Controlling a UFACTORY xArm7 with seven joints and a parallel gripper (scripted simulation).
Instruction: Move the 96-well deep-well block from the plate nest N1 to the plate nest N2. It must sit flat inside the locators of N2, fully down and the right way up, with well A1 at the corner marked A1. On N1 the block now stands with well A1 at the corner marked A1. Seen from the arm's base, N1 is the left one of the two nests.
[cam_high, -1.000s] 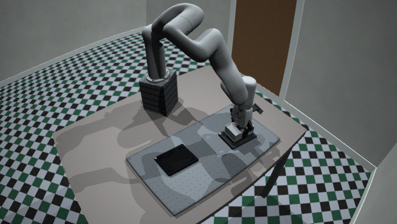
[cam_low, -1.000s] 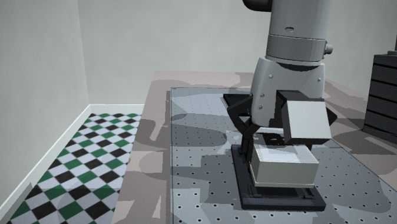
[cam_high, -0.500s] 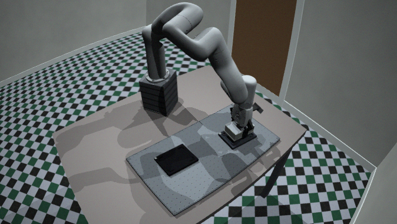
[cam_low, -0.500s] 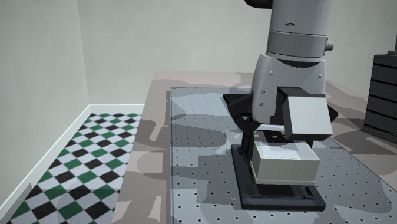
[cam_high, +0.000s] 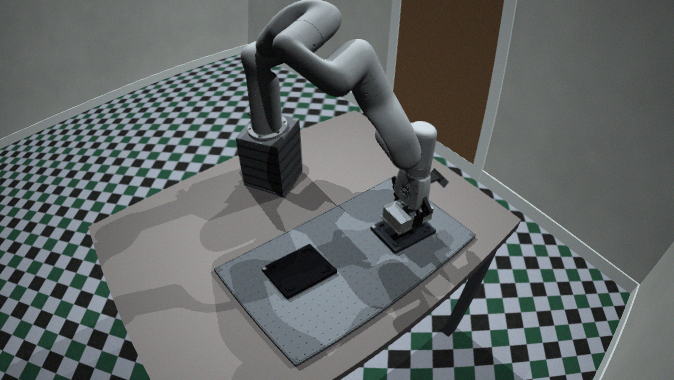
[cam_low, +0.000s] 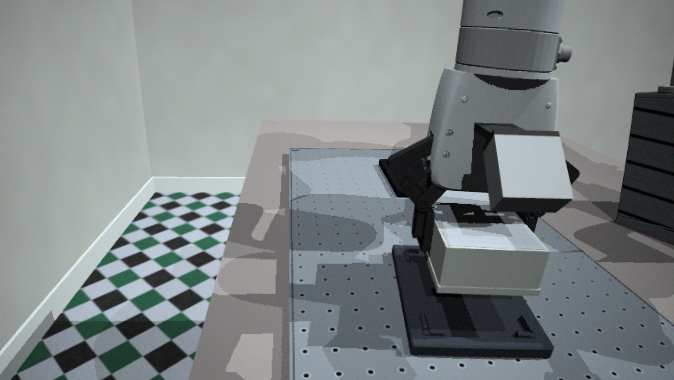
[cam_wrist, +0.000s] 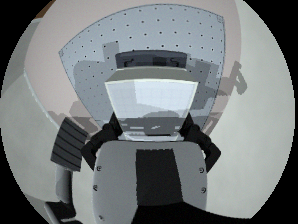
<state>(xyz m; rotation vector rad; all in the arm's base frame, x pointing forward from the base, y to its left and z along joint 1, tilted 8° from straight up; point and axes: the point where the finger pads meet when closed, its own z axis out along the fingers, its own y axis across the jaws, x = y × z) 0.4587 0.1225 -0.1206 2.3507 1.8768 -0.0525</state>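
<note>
Now: the plate nest N2 90 mm behind my hand, 330 mm to the right of it and 60 mm below it. Round my hand: white A1 mark (70 mm behind, 60 mm to the right, 60 mm below); plate nest N1 (60 mm below); 96-well deep-well block (right at my hand).
</note>
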